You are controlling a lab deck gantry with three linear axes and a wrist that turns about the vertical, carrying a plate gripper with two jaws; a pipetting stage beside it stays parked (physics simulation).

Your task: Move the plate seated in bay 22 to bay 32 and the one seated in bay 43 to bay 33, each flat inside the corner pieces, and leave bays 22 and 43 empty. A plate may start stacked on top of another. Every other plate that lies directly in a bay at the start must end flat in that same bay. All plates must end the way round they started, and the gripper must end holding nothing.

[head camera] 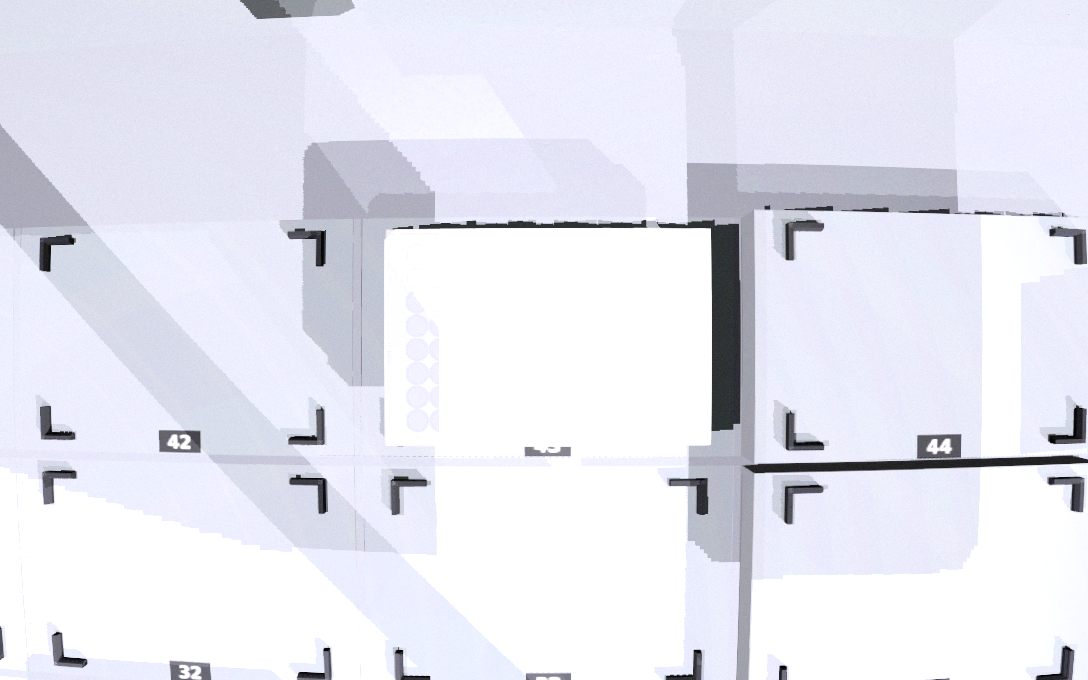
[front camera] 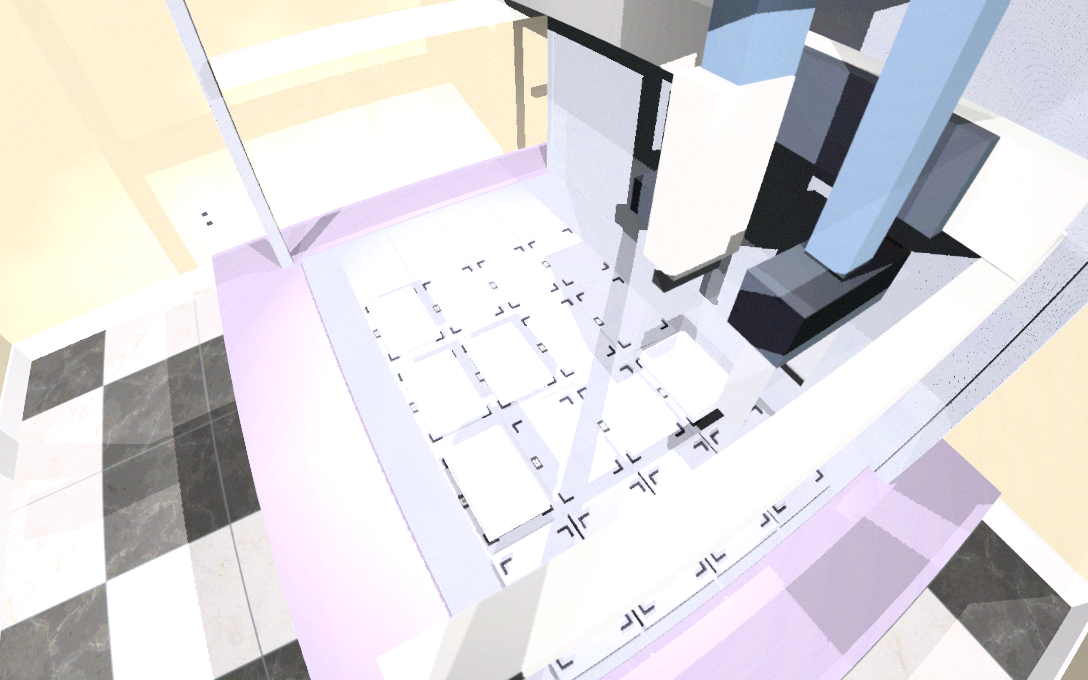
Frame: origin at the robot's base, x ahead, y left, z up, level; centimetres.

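Where they show: gripper, between the fingertips: (front camera: 761, 394); robot's base, origin of its link: (front camera: 367, 308).
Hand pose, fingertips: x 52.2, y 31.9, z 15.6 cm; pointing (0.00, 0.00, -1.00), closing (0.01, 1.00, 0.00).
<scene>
Each offset is from my fingertips to the centre of the thing. "*": to the spot under its first point.
A white plate {dy +4.5, dx -13.0, dz -13.6 cm} (front camera: 686, 372) (head camera: 561, 336) covers bay 43. Round wells show along its left side in the head view. It hides the bay's corner pieces, so I cannot tell how it sits or whether it is stacked. A white plate {dy -16.9, dx -29.4, dz -14.9 cm} (front camera: 509, 360) shows in bay 22 in the front view; glare hides its detail. Bay 33 {* dy -2.4, dx -6.4, dz -15.3 cm} (head camera: 702, 497) and bay 32 {* dy -2.3, dx -22.7, dz -15.3 cm} (head camera: 322, 495) show corner pieces and no plate. Gantry parts hang above the back of the deck. I cannot make out the gripper's two jaws or whether they are open.
A raised plate {dy -27.6, dx -13.0, dz -13.6 cm} (front camera: 497, 481) stands in bay 13. Pale plate shapes {dy -27.6, dx -45.8, dz -14.9 cm} (front camera: 405, 320) also show near the left edge. A white column (front camera: 718, 172) with a dark foot and a dark block (front camera: 810, 300) on a blue column hang over the back. A pale rail (front camera: 722, 465) crosses the front view.
</scene>
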